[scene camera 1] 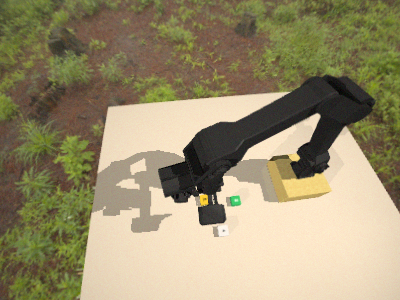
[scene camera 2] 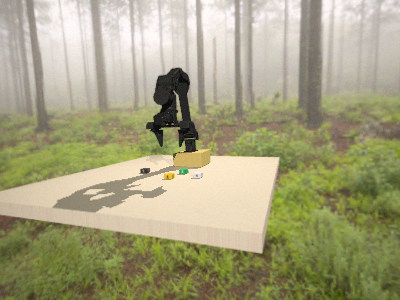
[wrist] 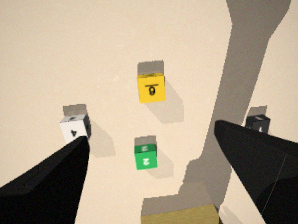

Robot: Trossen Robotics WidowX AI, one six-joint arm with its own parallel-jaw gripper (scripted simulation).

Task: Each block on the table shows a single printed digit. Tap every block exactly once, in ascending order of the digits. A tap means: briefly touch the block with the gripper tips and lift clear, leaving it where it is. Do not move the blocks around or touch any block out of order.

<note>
My gripper (scene camera 1: 206,194) is open, with nothing in its grasp. Also in view: a yellow block (wrist: 151,86).
My gripper is seen too in scene camera 2 (scene camera 2: 170,147) and in the wrist view (wrist: 153,134).
</note>
